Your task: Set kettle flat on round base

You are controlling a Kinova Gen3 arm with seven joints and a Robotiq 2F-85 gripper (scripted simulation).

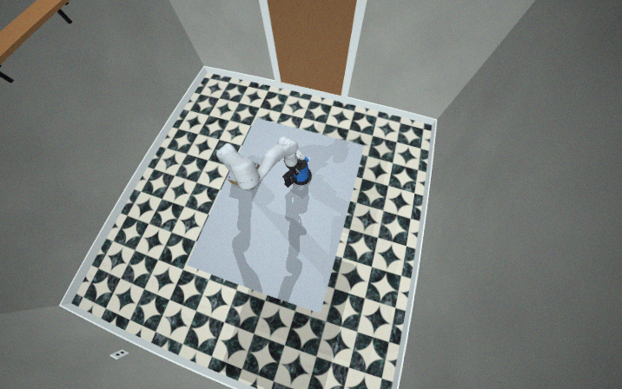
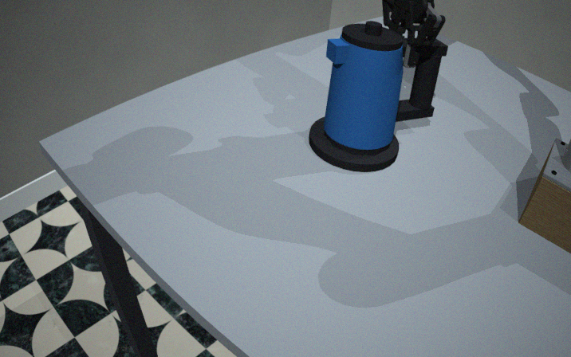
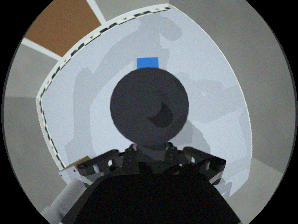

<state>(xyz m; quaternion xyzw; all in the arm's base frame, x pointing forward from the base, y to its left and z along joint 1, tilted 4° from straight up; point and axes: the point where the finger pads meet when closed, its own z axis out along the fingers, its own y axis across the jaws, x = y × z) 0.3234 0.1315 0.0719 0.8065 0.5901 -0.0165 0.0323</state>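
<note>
The blue kettle is 10 mm ahead of my hand, 20 mm to the left of it and 50 mm below it. From my hand the other things lie so: round black base 20 mm ahead, 60 mm to the left, 160 mm below.
</note>
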